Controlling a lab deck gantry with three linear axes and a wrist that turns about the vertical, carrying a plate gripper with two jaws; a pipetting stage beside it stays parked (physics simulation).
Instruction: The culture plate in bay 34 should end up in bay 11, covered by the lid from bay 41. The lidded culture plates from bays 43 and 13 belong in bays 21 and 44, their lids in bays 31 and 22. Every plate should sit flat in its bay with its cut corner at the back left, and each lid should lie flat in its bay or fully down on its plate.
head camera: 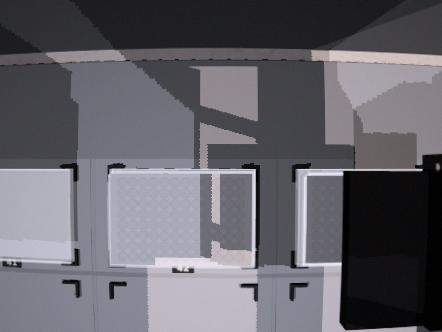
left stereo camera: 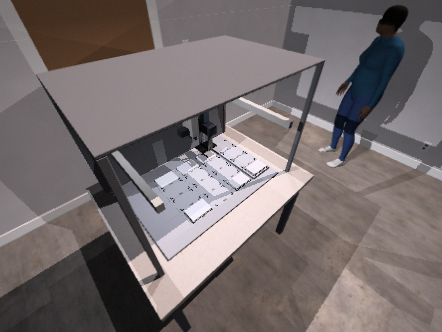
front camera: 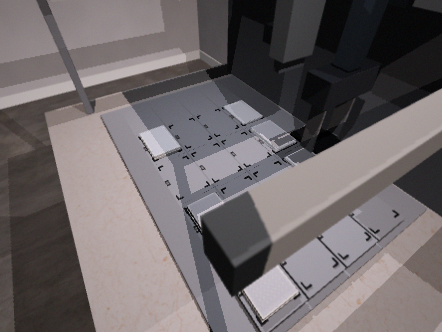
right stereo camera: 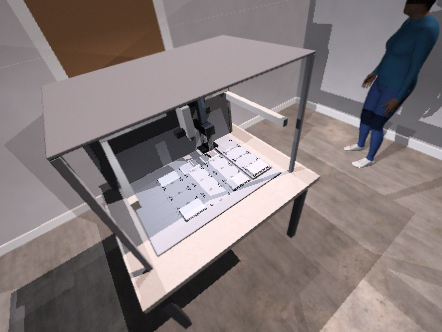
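Where they show: gripper, between the fingertips: [left stereo camera: 206, 146] [front camera: 319, 141] [right stereo camera: 207, 146]; robot's base, origin of its link: [left stereo camera: 193, 222] [front camera: 139, 137] [right stereo camera: 186, 221].
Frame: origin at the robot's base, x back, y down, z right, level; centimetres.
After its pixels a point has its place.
My gripper [front camera: 331, 131] [left stereo camera: 205, 147] {x -39.2, y -9.5, z -36.4 cm} [right stereo camera: 207, 146] {x -39.2, y -9.5, z -36.4 cm} is open, its jaws pointing down above the bay 43 area. In the head view its black body hides the right part of the bay 43 plate [front camera: 296, 156] {x -34.8, y -1.4, z -35.0 cm} [head camera: 322, 220] {x -34.8, y -1.4, z -36.3 cm}. A pale lid [front camera: 242, 112] {x -7.1, y -0.8, z -35.9 cm} [head camera: 32, 215] {x -9.2, y -0.8, z -36.4 cm} [left stereo camera: 166, 179] {x -5.9, y -0.8, z -36.1 cm} [right stereo camera: 169, 179] {x -6.3, y -0.8, z -35.1 cm} lies in bay 41. A white plate [front camera: 160, 141] {x -7.5, y -1.7, z -4.4 cm} [left stereo camera: 197, 210] {x -5.7, y -1.7, z -3.8 cm} [right stereo camera: 192, 209] {x -6.0, y -1.7, z -3.6 cm} sits in bay 11; I cannot tell whether it is lidded. The bay 13 plate [front camera: 204, 202] {x -34.6, y -1.4, z -4.4 cm} [left stereo camera: 239, 180] {x -39.1, y -1.5, z -3.8 cm} [right stereo camera: 240, 180] {x -40.4, y -1.4, z -2.9 cm} is partly behind a beam in the front view. Bays 34 and 44 are hidden there.
A clear-topped well plate [front camera: 272, 135] {x -23.6, y -1.4, z -35.6 cm} [head camera: 175, 220] {x -22.4, y -1.4, z -36.4 cm} stands in bay 42, left of bay 43 in the head view. Another white plate [front camera: 271, 294] {x -59.6, y -2.9, z -4.0 cm} [left stereo camera: 256, 168] {x -54.1, y -2.9, z -2.8 cm} stands in bay 14. A pale beam [front camera: 350, 170] {x -62.6, y -40.0, z -0.2 cm} crosses the front view. The pipetting stage [front camera: 296, 30] hangs beside my gripper.
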